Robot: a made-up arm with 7 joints.
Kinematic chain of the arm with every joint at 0, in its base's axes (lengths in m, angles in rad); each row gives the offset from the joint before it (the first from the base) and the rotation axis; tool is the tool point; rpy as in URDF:
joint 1: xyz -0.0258 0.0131 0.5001 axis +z
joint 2: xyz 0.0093 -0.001 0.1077 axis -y
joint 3: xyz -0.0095 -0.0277 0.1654 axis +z
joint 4: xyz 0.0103 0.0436 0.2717 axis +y
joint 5: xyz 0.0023 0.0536 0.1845 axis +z
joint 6: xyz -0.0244 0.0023 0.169 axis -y
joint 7: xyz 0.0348 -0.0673 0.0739 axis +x
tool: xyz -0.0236 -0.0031 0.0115 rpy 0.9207 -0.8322 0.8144
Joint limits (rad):
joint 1: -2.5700..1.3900
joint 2: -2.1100..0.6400
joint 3: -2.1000..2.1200
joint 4: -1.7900..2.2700
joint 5: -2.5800..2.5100
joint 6: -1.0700..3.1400
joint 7: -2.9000..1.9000
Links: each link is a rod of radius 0.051 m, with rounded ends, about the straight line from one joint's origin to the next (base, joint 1, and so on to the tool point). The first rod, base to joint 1, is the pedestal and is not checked.
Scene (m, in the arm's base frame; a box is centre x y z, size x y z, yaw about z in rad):
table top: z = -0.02
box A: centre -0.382 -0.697 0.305 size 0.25 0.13 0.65 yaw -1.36
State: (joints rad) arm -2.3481 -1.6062 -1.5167 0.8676 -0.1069 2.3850 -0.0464
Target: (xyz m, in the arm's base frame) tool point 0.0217 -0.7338 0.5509
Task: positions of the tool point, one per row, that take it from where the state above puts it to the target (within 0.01 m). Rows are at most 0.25 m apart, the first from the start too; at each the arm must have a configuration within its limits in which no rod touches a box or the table.
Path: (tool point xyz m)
1: -0.6103 -0.4819 0.6861
2: -0.5132 -0.5693 0.8367
3: -0.3947 -0.6021 0.9882
4: -0.2744 -0.5754 1.1331
5: -0.1714 -0.4902 1.2636
6: -0.1279 -0.6118 1.1401
7: -0.0797 -0.6952 1.0009
8: -0.0350 -0.7415 0.8529
9: 0.0003 -0.7534 0.7016
10: 0.0217 -0.7338 0.5509

